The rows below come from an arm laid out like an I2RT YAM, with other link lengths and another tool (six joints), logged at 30 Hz.
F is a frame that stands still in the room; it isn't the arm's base.
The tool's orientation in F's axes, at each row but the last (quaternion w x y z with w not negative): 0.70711, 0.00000, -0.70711, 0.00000; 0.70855, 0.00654, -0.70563, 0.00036; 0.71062, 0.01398, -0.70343, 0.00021; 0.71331, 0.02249, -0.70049, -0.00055; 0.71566, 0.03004, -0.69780, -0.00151; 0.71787, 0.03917, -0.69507, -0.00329; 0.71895, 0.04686, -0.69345, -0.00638; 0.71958, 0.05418, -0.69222, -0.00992; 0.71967, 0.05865, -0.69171, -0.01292
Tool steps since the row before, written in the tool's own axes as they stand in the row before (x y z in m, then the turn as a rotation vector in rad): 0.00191, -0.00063, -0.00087, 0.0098, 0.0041, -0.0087; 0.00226, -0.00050, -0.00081, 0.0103, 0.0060, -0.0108; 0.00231, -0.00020, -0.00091, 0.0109, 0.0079, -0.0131; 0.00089, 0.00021, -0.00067, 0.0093, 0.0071, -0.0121; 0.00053, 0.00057, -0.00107, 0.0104, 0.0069, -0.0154; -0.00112, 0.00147, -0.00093, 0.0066, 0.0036, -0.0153; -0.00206, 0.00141, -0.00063, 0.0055, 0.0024, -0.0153; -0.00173, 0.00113, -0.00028, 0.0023, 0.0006, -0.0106; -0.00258, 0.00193, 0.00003, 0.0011, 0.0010, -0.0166
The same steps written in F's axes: 0.00087, -0.00063, 0.00191, 0.0087, 0.0041, 0.0098; 0.00082, -0.00051, 0.00225, 0.0108, 0.0060, 0.0103; 0.00094, -0.00023, 0.00230, 0.0131, 0.0079, 0.0109; 0.00068, 0.00020, 0.00088, 0.0120, 0.0072, 0.0093; 0.00106, 0.00059, 0.00053, 0.0154, 0.0071, 0.0103; 0.00082, 0.00158, -0.00106, 0.0153, 0.0040, 0.0063; 0.00047, 0.00159, -0.00197, 0.0153, 0.0029, 0.0051; 0.00014, 0.00130, -0.00163, 0.0106, 0.0011, 0.0020; -0.00026, 0.00217, -0.00237, 0.0165, 0.0020, 0.0006
